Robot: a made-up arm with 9 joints. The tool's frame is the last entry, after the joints.
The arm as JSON. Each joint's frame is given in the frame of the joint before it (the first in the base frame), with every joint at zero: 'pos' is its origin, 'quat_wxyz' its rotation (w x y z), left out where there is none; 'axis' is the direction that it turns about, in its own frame. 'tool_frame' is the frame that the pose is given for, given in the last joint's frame.
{
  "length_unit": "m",
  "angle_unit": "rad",
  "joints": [
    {
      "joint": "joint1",
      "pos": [
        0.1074,
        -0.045,
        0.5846
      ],
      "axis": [
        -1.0,
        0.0,
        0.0
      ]
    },
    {
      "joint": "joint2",
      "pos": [
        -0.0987,
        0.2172,
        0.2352
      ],
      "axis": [
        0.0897,
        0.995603,
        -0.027
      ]
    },
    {
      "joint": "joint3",
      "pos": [
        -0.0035,
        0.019,
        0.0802
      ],
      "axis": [
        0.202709,
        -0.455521,
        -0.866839
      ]
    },
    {
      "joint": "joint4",
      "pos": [
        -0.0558,
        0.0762,
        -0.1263
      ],
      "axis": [
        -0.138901,
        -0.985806,
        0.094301
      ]
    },
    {
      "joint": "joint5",
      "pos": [
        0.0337,
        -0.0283,
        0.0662
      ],
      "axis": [
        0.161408,
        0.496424,
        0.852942
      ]
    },
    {
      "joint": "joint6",
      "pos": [
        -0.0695,
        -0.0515,
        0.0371
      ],
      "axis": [
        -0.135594,
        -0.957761,
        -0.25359
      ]
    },
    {
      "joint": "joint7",
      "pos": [
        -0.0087,
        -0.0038,
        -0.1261
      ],
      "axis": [
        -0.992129,
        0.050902,
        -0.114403
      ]
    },
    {
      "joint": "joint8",
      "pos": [
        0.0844,
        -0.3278,
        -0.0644
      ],
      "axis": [
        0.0,
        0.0,
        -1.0
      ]
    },
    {
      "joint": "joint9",
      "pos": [
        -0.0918,
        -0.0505,
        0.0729
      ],
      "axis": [
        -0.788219,
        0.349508,
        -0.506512
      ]
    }
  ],
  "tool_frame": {
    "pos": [
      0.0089,
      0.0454,
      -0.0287
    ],
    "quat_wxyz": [
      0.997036,
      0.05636,
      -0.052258,
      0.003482
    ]
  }
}
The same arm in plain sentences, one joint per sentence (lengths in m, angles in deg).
The arm has nine revolute joints in a row. What follows holds with every joint at zero, and every direction is one of the base frame's.
Joint 1 sits 0.1074 m along +x and 0.045 m along -y and 0.5846 m along +z from the base frame's origin and rotates about -x.
Joint 2 sits 0.0987 m along -x and 0.2172 m along +y and 0.2352 m along +z from joint 1 and rotates about the direction (0.0897, 0.995603, -0.027).
Joint 3 sits 0.0035 m along -x and 0.019 m along +y and 0.0802 m along +z from joint 2 and rotates about the direction (0.202709, -0.455521, -0.866839).
Joint 4 sits 0.0558 m along -x and 0.0762 m along +y and 0.1263 m along -z from joint 3 and rotates about the direction (-0.138901, -0.985806, 0.094301).
Joint 5 sits 0.0337 m along +x and 0.0283 m along -y and 0.0662 m along +z from joint 4 and rotates about the direction (0.161408, 0.496424, 0.852942).
Joint 6 sits 0.0695 m along -x and 0.0515 m along -y and 0.0371 m along +z from joint 5 and rotates about the direction (-0.135594, -0.957761, -0.25359).
Joint 7 sits 0.0087 m along -x and 0.0038 m along -y and 0.1261 m along -z from joint 6 and rotates about the direction (-0.992129, 0.050902, -0.114403).
Joint 8 sits 0.0844 m along +x and 0.3278 m along -y and 0.0644 m along -z from joint 7 and rotates about -z.
Joint 9 sits 0.0918 m along -x and 0.0505 m along -y and 0.0729 m along +z from joint 8 and rotates about the direction (-0.788219, 0.349508, -0.506512).
The tool frame, which is the frame that the pose is given for, sits 0.0089 m along +x and 0.0454 m along +y and 0.0287 m along -z from joint 9; its axes are the base frame's turned by roll 6.47, pitch -6 and yaw 0.06 deg (as in URDF: about the fixed x, then y, then z).

